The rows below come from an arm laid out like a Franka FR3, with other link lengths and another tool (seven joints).
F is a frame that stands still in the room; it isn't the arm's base.
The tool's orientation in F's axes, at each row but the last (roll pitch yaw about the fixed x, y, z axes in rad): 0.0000 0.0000 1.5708; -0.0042 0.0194 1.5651; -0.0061 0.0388 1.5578; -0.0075 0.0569 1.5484
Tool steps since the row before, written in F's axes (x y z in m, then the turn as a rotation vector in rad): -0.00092 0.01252 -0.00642 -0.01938 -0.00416 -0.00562; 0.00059 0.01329 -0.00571 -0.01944 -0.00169 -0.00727; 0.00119 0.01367 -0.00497 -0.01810 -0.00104 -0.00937; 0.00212 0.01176 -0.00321 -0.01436 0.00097 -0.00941
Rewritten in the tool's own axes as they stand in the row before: 0.01252 0.00092 -0.00642 -0.00416 0.01938 -0.00562; 0.01340 -0.00049 -0.00545 -0.00166 0.01946 -0.00722; 0.01387 -0.00099 -0.00444 -0.00091 0.01814 -0.00930; 0.01197 -0.00184 -0.00255 0.00118 0.01445 -0.00925
